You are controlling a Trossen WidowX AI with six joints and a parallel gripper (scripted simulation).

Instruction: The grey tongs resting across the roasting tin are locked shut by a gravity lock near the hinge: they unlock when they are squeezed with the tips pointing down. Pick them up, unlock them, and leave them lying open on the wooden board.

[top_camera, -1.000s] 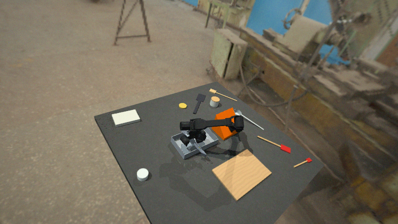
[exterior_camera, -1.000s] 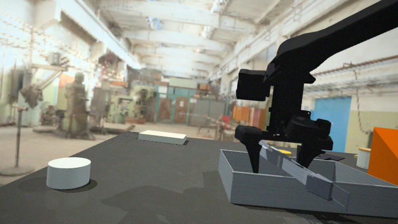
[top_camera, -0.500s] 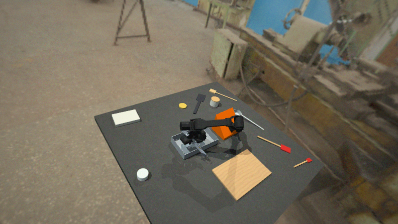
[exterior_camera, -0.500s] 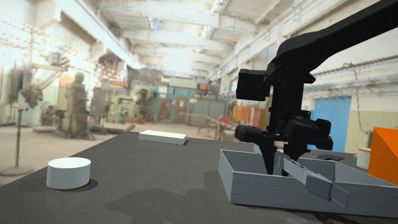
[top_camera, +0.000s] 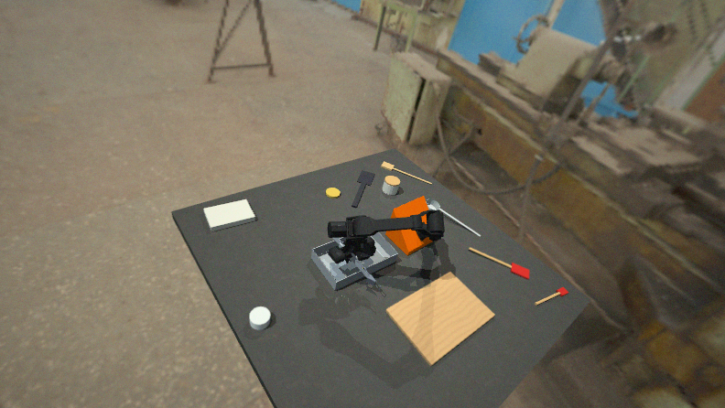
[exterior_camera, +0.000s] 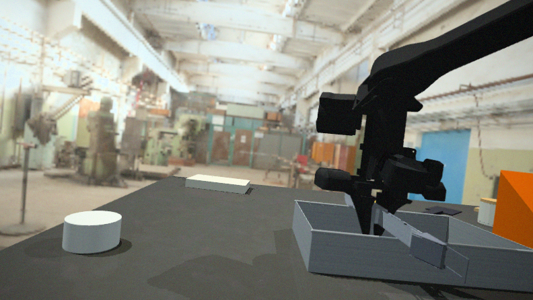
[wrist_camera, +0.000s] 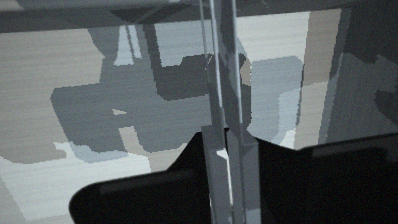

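Now: gripper tip 4 cm past the grey roasting tin and 1 cm to the left of it. From my gripper tip the other things lie so: black spatula (44 cm behind, 33 cm to the right, 2 cm below); then wooden board (39 cm to the left, 12 cm behind, 2 cm below); then white puck (40 cm ahead, 2 cm to the right, 1 cm below).
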